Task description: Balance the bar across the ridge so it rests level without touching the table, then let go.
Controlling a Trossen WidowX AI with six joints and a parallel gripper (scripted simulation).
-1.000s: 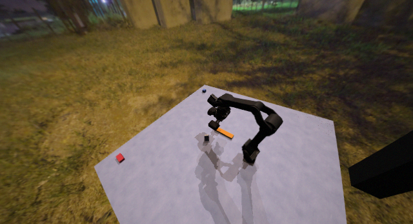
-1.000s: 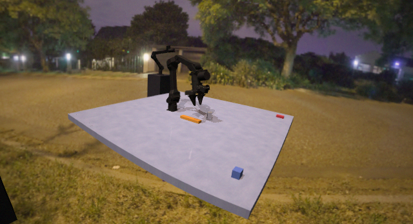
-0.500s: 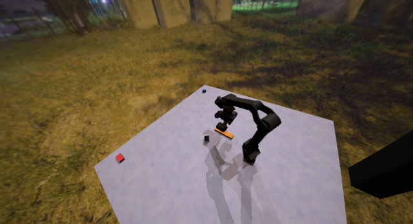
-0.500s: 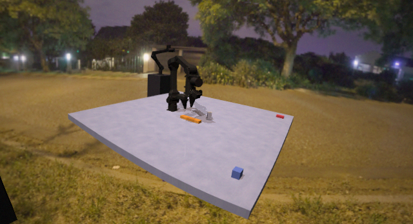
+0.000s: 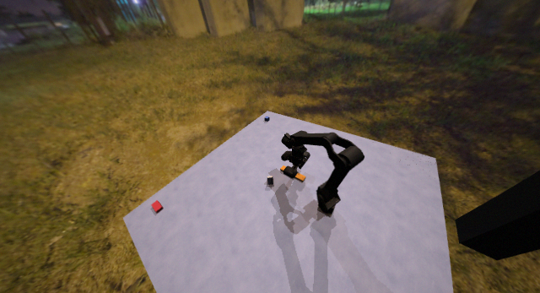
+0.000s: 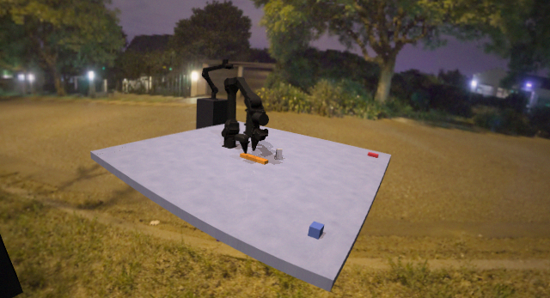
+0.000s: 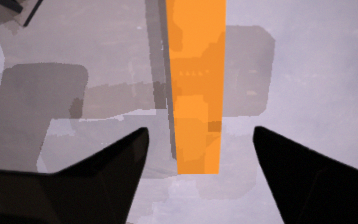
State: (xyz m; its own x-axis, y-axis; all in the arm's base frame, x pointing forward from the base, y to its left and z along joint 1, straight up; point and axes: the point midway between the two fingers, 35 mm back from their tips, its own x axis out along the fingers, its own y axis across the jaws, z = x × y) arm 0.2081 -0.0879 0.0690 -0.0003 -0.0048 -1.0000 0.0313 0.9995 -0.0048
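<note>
Now: gripper tip 30 mm short of the orange bar and 30 mm above it. Also, from my gripper tip: blue cube (530 mm ahead, 410 mm to the right, 20 mm below); then red block (590 mm to the left, 530 mm ahead, 30 mm below).
</note>
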